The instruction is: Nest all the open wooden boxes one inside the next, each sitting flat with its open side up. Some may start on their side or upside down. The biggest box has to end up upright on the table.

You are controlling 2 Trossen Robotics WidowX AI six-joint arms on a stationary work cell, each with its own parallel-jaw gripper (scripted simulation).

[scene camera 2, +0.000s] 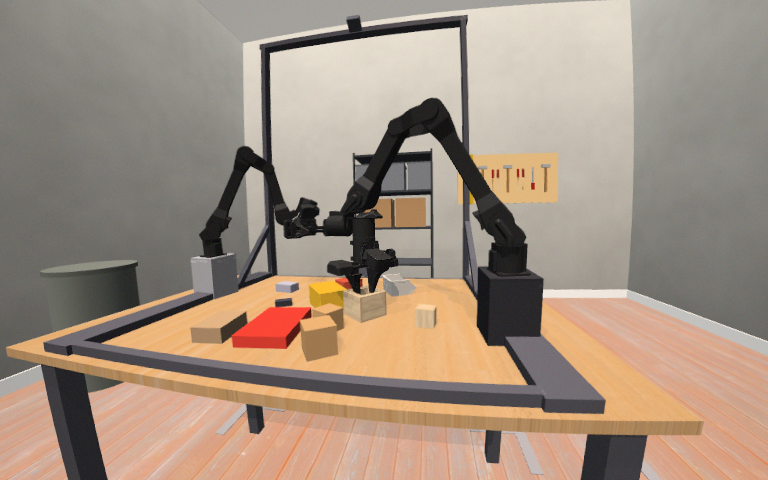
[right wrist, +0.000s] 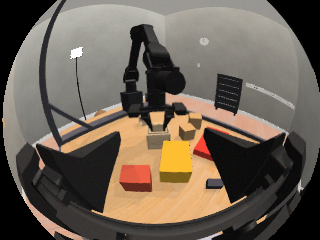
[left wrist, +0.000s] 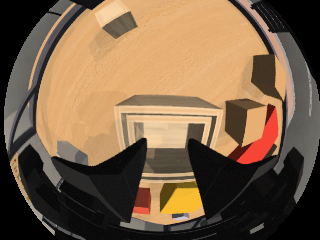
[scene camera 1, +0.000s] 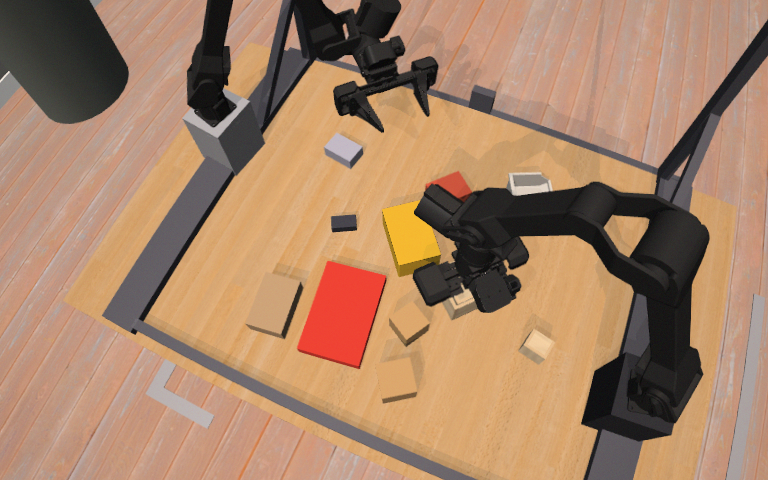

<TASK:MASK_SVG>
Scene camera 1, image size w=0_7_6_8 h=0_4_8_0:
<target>my left gripper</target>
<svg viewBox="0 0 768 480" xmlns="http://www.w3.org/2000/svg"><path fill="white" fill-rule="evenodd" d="M413 273L413 280L425 304L430 307L447 300L449 297L453 298L464 293L461 286L462 282L465 290L469 289L472 292L478 310L482 313L492 313L516 299L516 293L522 287L519 278L513 274L506 274L507 268L504 261L500 261L498 257L495 257L491 262L484 265L472 264L462 256L460 243L455 241L454 245L457 250L451 253L455 262L449 264L446 261L439 265L431 262L415 269ZM520 237L515 237L518 244L506 258L510 270L526 264L529 260L529 252Z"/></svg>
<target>my right gripper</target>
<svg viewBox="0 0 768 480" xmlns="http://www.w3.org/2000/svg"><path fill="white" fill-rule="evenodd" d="M438 63L433 57L428 56L412 61L411 71L398 74L398 66L395 60L397 60L397 57L403 56L406 51L400 35L391 37L388 41L367 46L356 57L356 63L360 69L362 78L365 77L364 79L367 84L357 86L355 81L350 81L335 86L333 94L336 110L339 116L347 114L357 116L381 133L384 133L383 125L367 97L413 83L413 94L424 114L429 117L430 110L427 91L430 86L436 83Z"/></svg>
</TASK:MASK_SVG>
